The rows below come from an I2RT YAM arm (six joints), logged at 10 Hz.
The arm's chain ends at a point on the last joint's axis. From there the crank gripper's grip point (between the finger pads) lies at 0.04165 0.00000 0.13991 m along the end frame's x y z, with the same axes.
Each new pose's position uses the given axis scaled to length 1; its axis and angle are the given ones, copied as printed.
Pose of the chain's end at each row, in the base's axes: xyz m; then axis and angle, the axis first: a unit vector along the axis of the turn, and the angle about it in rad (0 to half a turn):
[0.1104, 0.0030, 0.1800, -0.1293, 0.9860, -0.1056, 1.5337]
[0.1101, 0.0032, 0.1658, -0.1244, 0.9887, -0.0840, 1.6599]
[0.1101, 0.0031, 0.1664, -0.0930, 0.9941, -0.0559, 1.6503]
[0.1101, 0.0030, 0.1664, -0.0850, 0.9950, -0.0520, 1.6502]
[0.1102, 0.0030, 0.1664, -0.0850, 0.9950, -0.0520, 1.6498]
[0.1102, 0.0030, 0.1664, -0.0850, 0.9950, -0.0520, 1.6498]
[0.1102, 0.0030, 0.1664, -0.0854, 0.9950, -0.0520, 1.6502]
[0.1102, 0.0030, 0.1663, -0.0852, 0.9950, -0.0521, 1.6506]
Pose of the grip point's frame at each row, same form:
[0.2523, -0.0025, 0.1462, -0.1293, 0.9860, -0.1056, 1.5337]
[0.2465, -0.0012, 0.1139, -0.1244, 0.9887, -0.0840, 1.6599]
[0.2466, 0.0012, 0.1147, -0.0930, 0.9941, -0.0559, 1.6503]
[0.2466, 0.0011, 0.1146, -0.0850, 0.9950, -0.0520, 1.6502]
[0.2467, 0.0011, 0.1147, -0.0850, 0.9950, -0.0520, 1.6498]
[0.2467, 0.0011, 0.1147, -0.0850, 0.9950, -0.0520, 1.6498]
[0.2467, 0.0011, 0.1146, -0.0854, 0.9950, -0.0520, 1.6502]
[0.2466, 0.0011, 0.1144, -0.0852, 0.9950, -0.0521, 1.6506]

